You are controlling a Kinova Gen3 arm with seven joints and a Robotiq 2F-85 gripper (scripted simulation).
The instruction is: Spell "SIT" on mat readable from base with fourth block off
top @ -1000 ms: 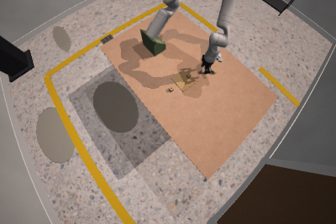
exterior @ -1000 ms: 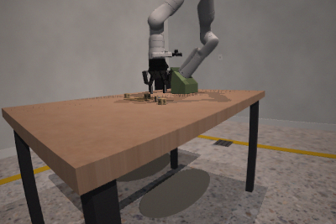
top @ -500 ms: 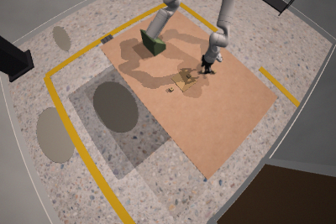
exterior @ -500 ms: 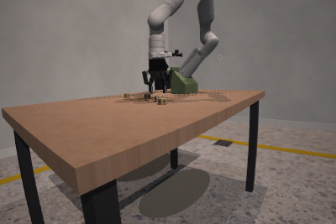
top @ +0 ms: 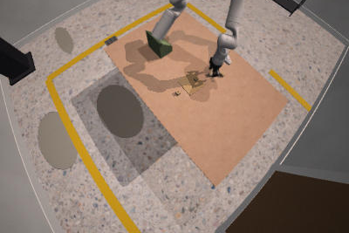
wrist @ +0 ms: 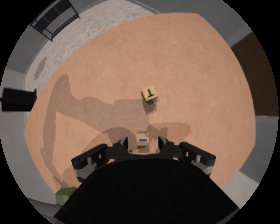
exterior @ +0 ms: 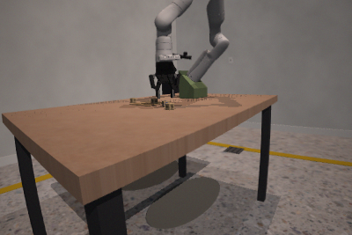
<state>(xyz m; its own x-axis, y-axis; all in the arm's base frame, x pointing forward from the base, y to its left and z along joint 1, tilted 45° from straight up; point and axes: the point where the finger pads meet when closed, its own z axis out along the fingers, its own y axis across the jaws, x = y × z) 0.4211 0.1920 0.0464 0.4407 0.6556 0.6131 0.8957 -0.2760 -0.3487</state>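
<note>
My gripper is now 30 mm past the tan mat, 150 mm to the left of it and 50 mm above it.
</note>
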